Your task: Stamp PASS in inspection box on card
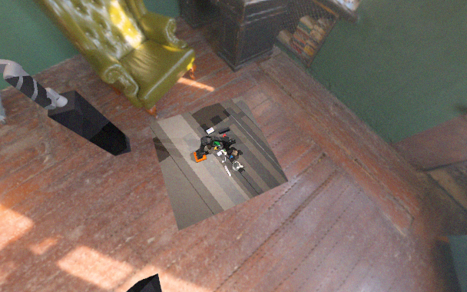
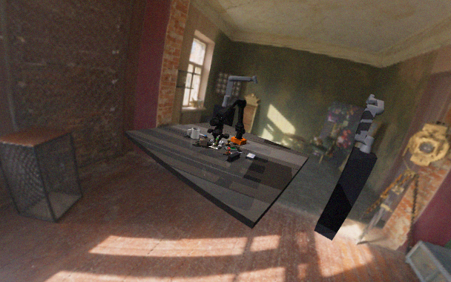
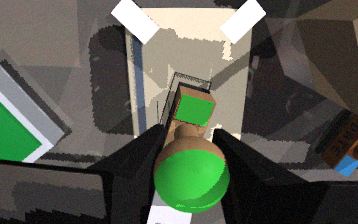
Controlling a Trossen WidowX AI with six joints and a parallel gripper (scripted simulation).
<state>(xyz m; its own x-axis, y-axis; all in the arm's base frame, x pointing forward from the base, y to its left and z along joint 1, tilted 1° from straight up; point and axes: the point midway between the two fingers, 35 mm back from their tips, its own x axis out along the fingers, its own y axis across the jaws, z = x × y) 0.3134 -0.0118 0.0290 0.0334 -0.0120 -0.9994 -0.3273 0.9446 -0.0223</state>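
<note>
My gripper tip is now 3 cm above the cream card and 1 cm short of it. The rest, counted from my gripper tip: green ink pad: 12 cm to the left, 7 cm behind, 3 cm below.
</note>
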